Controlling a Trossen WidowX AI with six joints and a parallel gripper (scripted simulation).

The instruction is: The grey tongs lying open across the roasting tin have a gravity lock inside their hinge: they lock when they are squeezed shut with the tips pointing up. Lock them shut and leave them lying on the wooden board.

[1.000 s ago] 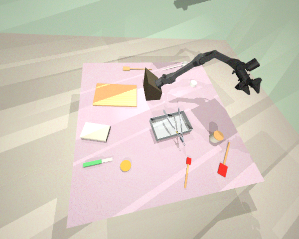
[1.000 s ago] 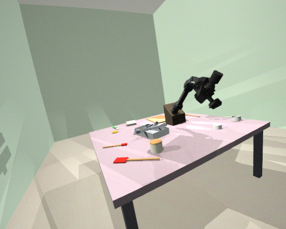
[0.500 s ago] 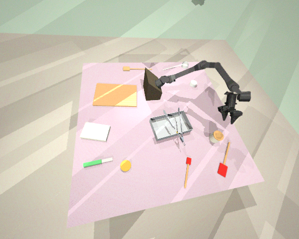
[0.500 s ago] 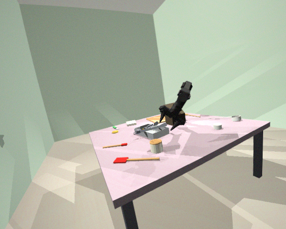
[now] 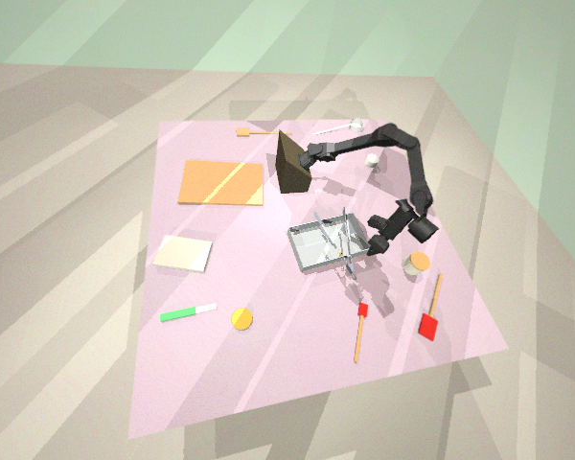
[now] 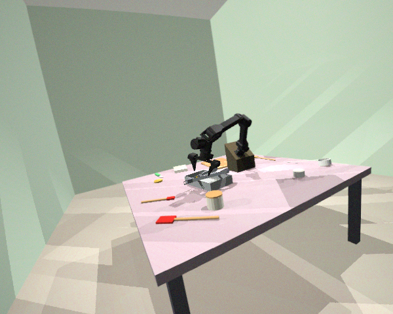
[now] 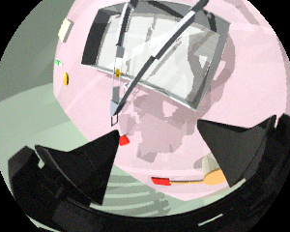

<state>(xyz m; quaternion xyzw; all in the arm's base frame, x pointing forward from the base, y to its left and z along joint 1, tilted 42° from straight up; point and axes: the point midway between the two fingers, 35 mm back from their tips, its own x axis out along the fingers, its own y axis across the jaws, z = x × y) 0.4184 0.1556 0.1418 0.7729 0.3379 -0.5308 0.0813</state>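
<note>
Now: gripper tip 13 cm to the left of the roasting tin, 9 cm past it and 9 cm above it. From my gripper tip the other things lie so: cork-lidded jar: 22 cm to the left, 8 cm below, 4 cm ahead; then white cup: 54 cm behind, 22 cm to the left, 10 cm below; then yellow disc: 50 cm to the right, 18 cm ahead, 11 cm below.
</note>
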